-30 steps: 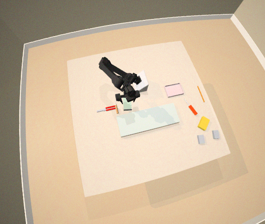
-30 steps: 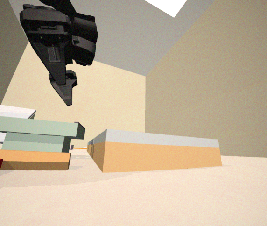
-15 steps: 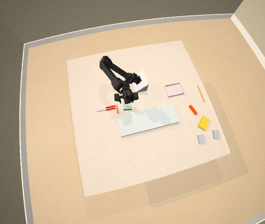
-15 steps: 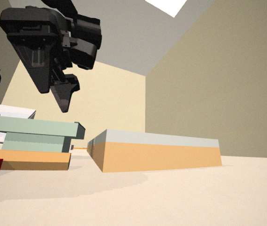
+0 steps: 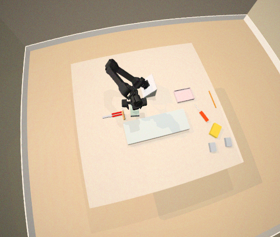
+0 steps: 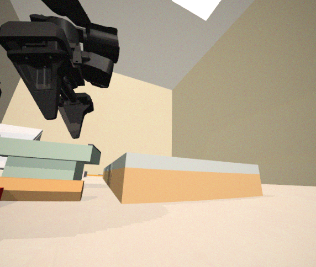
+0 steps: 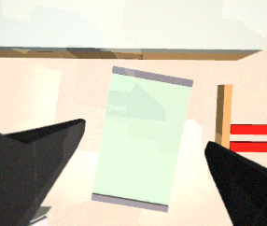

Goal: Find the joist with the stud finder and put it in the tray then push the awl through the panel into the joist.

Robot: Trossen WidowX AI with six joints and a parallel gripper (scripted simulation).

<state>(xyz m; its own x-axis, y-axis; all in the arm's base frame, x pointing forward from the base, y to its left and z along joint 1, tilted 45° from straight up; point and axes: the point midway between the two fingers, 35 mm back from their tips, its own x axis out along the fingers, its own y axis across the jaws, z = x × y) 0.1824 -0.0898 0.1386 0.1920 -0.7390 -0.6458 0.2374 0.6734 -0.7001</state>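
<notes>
Right now my gripper tip is 2 cm past the stud finder, 1 cm to the right of it and 7 cm above it. Also, from my gripper tip: yellow block 37 cm ahead, 61 cm to the left, 6 cm below; then pink tray 2 cm behind, 47 cm to the left, 7 cm below; then thin orange stick 10 cm ahead, 73 cm to the left, 8 cm below.
</notes>
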